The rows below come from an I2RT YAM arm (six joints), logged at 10 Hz.
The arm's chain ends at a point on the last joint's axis. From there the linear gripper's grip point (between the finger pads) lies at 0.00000 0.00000 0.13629 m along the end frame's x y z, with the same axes.
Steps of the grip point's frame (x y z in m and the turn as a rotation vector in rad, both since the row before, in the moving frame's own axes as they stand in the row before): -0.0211 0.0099 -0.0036 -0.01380 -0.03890 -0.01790; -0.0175 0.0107 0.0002 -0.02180 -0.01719 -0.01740; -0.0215 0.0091 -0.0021 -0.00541 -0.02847 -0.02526; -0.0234 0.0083 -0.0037 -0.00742 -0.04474 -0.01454; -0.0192 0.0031 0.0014 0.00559 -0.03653 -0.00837; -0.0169 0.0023 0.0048 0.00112 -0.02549 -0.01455
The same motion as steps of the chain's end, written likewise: -0.0158 0.0080 -0.0035 -0.01380 -0.03890 -0.01790; -0.0152 0.0077 0.0003 -0.02180 -0.01719 -0.01740; -0.0176 0.0083 -0.0020 -0.00541 -0.02847 -0.02526; -0.0173 0.0072 -0.0036 -0.00742 -0.04474 -0.01454; -0.0142 0.0038 0.0015 0.00559 -0.03653 -0.00837; -0.0134 0.0024 0.0048 0.00112 -0.02549 -0.01455
